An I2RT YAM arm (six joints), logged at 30 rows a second.
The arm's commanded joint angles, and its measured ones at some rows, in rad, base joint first. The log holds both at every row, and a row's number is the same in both.
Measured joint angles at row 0: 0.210, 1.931, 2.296, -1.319, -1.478, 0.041
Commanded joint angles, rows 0 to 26: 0.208, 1.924, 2.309, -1.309, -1.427, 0.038; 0.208, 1.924, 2.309, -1.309, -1.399, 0.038; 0.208, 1.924, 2.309, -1.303, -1.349, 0.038; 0.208, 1.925, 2.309, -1.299, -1.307, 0.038; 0.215, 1.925, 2.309, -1.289, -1.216, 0.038; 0.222, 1.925, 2.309, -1.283, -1.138, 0.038; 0.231, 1.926, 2.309, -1.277, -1.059, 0.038; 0.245, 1.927, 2.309, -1.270, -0.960, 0.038; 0.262, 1.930, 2.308, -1.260, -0.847, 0.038; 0.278, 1.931, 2.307, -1.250, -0.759, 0.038; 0.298, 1.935, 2.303, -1.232, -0.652, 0.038; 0.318, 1.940, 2.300, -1.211, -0.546, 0.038; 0.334, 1.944, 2.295, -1.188, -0.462, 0.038; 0.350, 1.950, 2.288, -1.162, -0.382, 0.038; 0.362, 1.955, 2.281, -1.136, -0.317, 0.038; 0.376, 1.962, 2.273, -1.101, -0.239, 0.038; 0.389, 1.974, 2.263, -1.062, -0.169, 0.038; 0.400, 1.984, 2.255, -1.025, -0.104, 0.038; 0.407, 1.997, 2.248, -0.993, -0.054, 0.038; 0.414, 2.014, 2.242, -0.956, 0.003, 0.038; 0.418, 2.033, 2.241, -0.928, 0.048, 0.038; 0.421, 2.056, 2.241, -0.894, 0.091, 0.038; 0.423, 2.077, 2.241, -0.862, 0.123, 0.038; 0.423, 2.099, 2.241, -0.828, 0.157, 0.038; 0.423, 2.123, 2.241, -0.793, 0.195, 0.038; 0.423, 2.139, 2.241, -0.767, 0.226, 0.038; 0.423, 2.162, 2.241, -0.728, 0.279, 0.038
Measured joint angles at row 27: 0.425, 2.127, 2.243, -0.774, 0.072, 0.044
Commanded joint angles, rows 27 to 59: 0.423, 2.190, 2.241, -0.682, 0.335, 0.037; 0.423, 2.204, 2.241, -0.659, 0.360, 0.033; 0.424, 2.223, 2.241, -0.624, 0.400, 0.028; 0.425, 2.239, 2.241, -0.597, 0.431, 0.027; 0.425, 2.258, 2.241, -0.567, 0.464, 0.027; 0.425, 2.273, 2.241, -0.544, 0.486, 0.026; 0.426, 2.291, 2.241, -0.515, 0.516, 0.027; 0.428, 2.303, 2.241, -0.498, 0.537, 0.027; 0.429, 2.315, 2.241, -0.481, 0.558, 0.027; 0.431, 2.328, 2.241, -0.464, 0.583, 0.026; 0.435, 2.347, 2.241, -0.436, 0.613, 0.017; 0.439, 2.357, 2.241, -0.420, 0.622, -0.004; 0.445, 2.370, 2.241, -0.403, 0.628, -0.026; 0.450, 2.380, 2.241, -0.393, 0.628, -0.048; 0.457, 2.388, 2.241, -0.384, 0.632, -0.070; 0.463, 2.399, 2.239, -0.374, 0.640, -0.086; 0.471, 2.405, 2.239, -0.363, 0.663, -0.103; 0.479, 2.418, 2.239, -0.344, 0.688, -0.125; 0.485, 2.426, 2.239, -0.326, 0.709, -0.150; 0.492, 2.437, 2.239, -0.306, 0.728, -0.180; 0.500, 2.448, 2.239, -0.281, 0.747, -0.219; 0.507, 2.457, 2.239, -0.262, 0.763, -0.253; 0.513, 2.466, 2.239, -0.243, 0.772, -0.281; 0.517, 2.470, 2.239, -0.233, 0.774, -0.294; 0.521, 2.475, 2.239, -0.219, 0.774, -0.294; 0.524, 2.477, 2.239, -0.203, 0.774, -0.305; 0.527, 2.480, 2.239, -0.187, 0.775, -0.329; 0.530, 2.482, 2.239, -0.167, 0.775, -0.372; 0.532, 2.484, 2.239, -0.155, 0.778, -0.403; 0.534, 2.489, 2.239, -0.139, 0.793, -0.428; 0.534, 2.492, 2.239, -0.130, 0.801, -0.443; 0.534, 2.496, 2.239, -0.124, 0.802, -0.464; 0.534, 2.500, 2.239, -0.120, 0.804, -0.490
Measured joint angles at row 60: 0.540, 2.494, 2.230, -0.146, 0.744, -0.373
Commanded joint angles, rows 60 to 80: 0.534, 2.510, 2.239, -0.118, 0.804, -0.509; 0.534, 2.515, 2.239, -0.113, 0.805, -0.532; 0.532, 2.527, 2.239, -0.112, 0.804, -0.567; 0.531, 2.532, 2.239, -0.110, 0.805, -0.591; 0.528, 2.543, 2.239, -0.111, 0.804, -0.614; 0.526, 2.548, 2.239, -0.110, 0.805, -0.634; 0.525, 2.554, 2.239, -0.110, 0.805, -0.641; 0.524, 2.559, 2.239, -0.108, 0.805, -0.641; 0.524, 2.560, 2.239, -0.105, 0.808, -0.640; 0.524, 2.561, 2.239, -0.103, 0.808, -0.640; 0.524, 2.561, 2.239, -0.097, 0.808, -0.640; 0.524, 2.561, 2.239, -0.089, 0.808, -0.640; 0.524, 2.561, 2.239, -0.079, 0.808, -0.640; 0.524, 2.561, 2.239, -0.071, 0.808, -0.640; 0.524, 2.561, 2.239, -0.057, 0.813, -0.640; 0.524, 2.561, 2.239, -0.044, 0.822, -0.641; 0.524, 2.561, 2.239, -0.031, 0.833, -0.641; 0.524, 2.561, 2.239, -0.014, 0.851, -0.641; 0.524, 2.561, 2.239, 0.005, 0.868, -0.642; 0.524, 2.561, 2.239, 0.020, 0.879, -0.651; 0.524, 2.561, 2.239, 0.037, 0.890, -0.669
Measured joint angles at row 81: 0.530, 2.584, 2.225, 0.001, 0.821, -0.642
